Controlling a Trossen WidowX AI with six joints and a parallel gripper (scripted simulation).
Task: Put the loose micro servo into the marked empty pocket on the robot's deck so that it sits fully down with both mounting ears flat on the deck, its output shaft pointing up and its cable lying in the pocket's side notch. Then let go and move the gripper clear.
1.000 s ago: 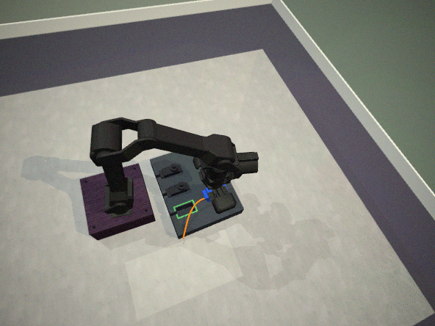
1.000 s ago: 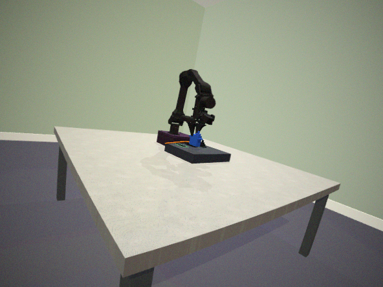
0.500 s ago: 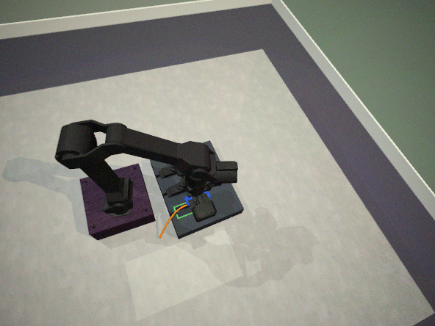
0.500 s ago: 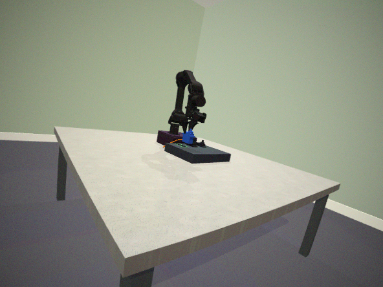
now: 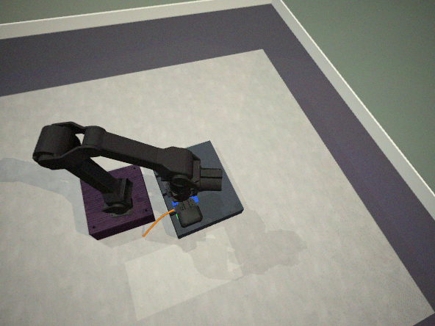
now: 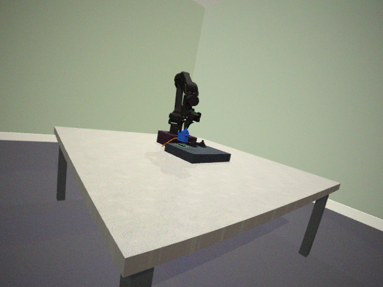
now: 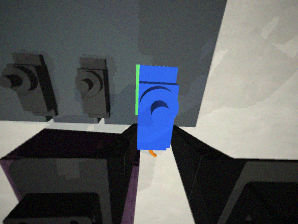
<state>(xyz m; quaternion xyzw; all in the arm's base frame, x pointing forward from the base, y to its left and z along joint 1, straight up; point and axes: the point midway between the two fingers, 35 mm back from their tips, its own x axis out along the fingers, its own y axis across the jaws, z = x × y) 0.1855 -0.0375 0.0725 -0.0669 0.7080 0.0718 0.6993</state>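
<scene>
Now: gripper tip 110 mm short of the deck, 100 mm to the right of it and 100 mm above it.
</scene>
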